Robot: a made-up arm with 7 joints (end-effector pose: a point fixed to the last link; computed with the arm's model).
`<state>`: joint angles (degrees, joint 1 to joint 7).
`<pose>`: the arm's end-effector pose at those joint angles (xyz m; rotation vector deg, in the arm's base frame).
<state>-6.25 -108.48 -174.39 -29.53 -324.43 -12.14 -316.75</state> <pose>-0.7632 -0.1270 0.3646 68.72 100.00 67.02</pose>
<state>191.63 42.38 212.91 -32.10 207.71 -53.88 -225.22</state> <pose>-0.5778 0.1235 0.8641 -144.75 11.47 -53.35</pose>
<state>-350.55 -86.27 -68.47 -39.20 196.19 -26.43 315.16</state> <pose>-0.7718 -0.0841 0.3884 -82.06 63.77 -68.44</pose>
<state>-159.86 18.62 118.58 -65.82 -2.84 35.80 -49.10</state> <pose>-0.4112 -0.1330 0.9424 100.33 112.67 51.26</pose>
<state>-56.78 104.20 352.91 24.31 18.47 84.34 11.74</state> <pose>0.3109 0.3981 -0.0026 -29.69 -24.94 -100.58</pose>
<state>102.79 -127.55 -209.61 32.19 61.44 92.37 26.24</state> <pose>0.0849 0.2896 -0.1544 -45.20 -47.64 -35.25</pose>
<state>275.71 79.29 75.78 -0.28 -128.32 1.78 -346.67</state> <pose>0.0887 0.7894 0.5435 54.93 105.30 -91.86</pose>
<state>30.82 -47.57 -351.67 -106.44 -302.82 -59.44 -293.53</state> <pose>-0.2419 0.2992 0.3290 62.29 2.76 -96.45</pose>
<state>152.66 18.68 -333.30 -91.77 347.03 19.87 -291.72</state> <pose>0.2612 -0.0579 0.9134 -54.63 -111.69 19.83</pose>
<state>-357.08 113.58 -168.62 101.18 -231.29 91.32 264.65</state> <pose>0.5078 0.1445 0.4272 -22.22 -86.41 111.69</pose>
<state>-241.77 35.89 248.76 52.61 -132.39 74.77 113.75</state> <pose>-0.0201 -0.2805 1.0114 152.79 38.33 21.65</pose>
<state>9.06 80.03 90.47 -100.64 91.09 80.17 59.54</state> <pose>0.3435 0.2171 0.6046 -45.89 164.97 -21.68</pose>
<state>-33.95 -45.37 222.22 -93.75 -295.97 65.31 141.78</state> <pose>0.0115 -0.1490 0.9304 152.77 10.84 -12.42</pose>
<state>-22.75 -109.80 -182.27 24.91 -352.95 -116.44 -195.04</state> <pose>-0.5498 -0.2492 0.2188 -161.90 -61.37 -27.31</pose>
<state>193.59 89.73 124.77 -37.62 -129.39 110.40 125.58</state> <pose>-0.5075 0.0291 0.1903 -50.73 -20.29 136.17</pose>
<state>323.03 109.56 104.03 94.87 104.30 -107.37 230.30</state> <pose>0.3831 -0.0209 0.1964 38.71 26.07 161.72</pose>
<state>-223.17 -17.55 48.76 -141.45 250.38 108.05 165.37</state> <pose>0.1154 -0.0870 0.5871 -86.88 66.79 8.86</pose>
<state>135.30 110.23 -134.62 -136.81 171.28 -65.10 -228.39</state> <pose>-0.2925 0.0650 0.0919 -54.06 50.06 -155.46</pose>
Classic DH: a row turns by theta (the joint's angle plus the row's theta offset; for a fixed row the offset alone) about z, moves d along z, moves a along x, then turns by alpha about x. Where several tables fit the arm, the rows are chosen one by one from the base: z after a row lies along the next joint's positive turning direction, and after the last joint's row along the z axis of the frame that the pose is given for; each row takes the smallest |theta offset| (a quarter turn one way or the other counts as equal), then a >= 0, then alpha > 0; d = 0 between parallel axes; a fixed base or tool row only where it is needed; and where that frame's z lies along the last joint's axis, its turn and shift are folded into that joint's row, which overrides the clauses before.
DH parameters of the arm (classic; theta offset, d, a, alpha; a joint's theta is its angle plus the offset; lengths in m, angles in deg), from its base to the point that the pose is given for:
base (fixed): 0 0 0 180
joint 1: 0 -0.3859 0 90
joint 2: 0 -0.0127 0 -90
joint 3: 0 -0.3944 0 90
joint 4: 0 -0.0104 0 -90
joint 5: 0 -0.2586 0 90
joint 6: 0 -0.0005 0 -90
joint 7: 0 -0.1568 0 0

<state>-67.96 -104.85 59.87 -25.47 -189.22 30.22 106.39</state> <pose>-0.4165 -0.5400 0.0670 -74.20 -4.30 -150.00</pose>
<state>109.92 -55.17 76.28 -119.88 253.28 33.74 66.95</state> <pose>0.3526 0.0324 0.4834 -64.03 -63.28 -25.29</pose>
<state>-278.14 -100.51 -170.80 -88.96 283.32 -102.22 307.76</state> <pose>0.0506 0.4143 0.5640 29.60 -86.74 -38.07</pose>
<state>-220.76 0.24 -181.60 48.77 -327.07 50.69 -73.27</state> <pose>0.2900 0.1779 0.9412 -91.44 -60.06 112.54</pose>
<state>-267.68 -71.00 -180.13 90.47 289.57 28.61 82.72</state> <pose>-0.0545 0.4771 0.1306 -10.25 28.38 -73.96</pose>
